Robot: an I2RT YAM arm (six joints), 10 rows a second.
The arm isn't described. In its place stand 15 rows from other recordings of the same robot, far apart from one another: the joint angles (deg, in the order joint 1, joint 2, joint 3, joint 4, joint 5, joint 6), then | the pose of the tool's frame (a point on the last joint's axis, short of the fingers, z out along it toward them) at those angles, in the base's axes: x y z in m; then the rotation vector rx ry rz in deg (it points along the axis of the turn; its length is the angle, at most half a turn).
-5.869 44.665 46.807 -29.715 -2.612 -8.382 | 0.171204, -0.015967, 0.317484, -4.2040, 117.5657, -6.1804
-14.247 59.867 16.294 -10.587 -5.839 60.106 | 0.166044, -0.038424, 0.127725, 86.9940, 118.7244, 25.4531
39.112 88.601 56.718 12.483 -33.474 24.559 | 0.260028, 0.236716, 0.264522, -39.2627, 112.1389, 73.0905
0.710 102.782 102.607 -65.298 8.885 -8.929 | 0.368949, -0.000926, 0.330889, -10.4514, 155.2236, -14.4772
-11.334 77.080 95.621 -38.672 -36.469 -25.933 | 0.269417, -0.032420, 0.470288, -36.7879, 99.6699, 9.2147
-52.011 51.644 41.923 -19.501 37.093 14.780 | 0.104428, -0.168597, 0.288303, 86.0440, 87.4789, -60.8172
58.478 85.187 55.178 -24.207 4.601 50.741 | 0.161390, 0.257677, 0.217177, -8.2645, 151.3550, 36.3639
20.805 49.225 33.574 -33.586 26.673 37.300 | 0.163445, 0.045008, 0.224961, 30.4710, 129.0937, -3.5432
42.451 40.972 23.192 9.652 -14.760 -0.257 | 0.126416, 0.127933, 0.253594, -47.2035, 89.6673, 43.6063
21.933 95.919 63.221 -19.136 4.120 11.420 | 0.328851, 0.129661, 0.208137, -11.2524, 141.5990, 9.2066
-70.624 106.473 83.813 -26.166 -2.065 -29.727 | 0.139292, -0.392205, 0.245165, 50.3956, 138.0062, -40.6863
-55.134 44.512 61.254 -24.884 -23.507 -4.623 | 0.100052, -0.118764, 0.411509, 25.5440, 95.1422, -24.3873
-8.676 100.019 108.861 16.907 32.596 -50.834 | 0.385076, -0.078160, 0.515598, 5.0079, 73.6584, -69.8873
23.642 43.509 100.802 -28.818 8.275 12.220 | 0.007954, -0.002111, 0.585908, 1.3297, 62.5292, 27.8398
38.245 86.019 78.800 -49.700 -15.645 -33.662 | 0.238599, 0.200287, 0.314873, -90.6347, 114.8051, 21.7977
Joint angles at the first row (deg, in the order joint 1, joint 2, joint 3, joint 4, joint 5, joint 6):
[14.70, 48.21, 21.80, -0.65, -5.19, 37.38]
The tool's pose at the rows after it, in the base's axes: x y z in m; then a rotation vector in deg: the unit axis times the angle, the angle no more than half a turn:
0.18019, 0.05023, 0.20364, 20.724, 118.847, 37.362
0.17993, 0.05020, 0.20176, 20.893, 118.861, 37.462
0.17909, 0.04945, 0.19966, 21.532, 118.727, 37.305
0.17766, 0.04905, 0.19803, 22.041, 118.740, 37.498
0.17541, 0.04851, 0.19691, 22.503, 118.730, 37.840
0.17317, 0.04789, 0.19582, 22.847, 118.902, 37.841
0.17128, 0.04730, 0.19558, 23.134, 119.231, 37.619
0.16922, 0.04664, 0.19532, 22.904, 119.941, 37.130
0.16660, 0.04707, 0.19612, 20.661, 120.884, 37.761
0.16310, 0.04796, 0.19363, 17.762, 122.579, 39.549
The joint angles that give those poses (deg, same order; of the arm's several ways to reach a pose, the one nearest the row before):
[14.59, 48.11, 21.37, -0.29, -5.18, 37.55]
[14.60, 48.19, 20.96, 0.17, -5.18, 37.72]
[14.50, 47.99, 20.42, 0.53, -4.89, 38.05]
[14.50, 47.59, 19.95, 0.54, -4.83, 38.49]
[14.50, 46.82, 19.48, 0.22, -4.90, 38.96]
[14.50, 46.05, 19.11, -0.38, -4.83, 39.20]
[14.50, 45.38, 19.04, -1.38, -4.68, 39.29]
[14.46, 44.70, 19.09, -2.81, -4.70, 38.88]
[14.50, 43.82, 19.23, -4.27, -6.21, 37.57]
[14.50, 43.08, 18.83, -5.56, -9.03, 36.23]

